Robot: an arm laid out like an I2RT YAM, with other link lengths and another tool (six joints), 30 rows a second.
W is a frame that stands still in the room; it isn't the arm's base.
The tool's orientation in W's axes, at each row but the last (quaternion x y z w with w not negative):
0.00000, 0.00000, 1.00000, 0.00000
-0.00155, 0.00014, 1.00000, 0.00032
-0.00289, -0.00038, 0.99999, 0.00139
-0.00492, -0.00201, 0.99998, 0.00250
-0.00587, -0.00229, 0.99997, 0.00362
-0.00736, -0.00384, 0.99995, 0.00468
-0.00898, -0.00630, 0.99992, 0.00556
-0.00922, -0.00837, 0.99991, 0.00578
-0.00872, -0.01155, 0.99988, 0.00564
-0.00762, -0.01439, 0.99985, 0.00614
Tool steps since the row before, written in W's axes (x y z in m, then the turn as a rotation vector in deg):
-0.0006, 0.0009, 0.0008, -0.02, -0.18, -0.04
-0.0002, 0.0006, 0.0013, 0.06, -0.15, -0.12
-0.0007, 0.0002, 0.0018, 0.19, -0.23, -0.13
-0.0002, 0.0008, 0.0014, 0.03, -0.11, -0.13
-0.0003, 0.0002, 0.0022, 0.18, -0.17, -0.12
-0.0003, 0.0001, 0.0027, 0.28, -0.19, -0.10
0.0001, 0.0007, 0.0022, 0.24, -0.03, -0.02
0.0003, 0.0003, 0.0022, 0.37, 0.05, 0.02
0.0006, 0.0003, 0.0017, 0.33, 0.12, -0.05
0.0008, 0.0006, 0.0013, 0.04, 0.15, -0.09
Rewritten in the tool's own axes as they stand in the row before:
0.0006, -0.0009, 0.0008, 0.02, 0.18, -0.04
0.0002, -0.0006, 0.0013, -0.06, 0.15, -0.12
0.0007, -0.0002, 0.0018, -0.19, 0.23, -0.13
0.0002, -0.0008, 0.0014, -0.03, 0.11, -0.13
0.0003, -0.0002, 0.0022, -0.18, 0.17, -0.12
0.0003, -0.0001, 0.0027, -0.28, 0.19, -0.10
-0.0001, -0.0007, 0.0022, -0.24, 0.03, -0.02
-0.0003, -0.0003, 0.0022, -0.37, -0.05, 0.01
-0.0006, -0.0003, 0.0017, -0.33, -0.12, -0.06
-0.0008, -0.0006, 0.0013, -0.04, -0.15, -0.09

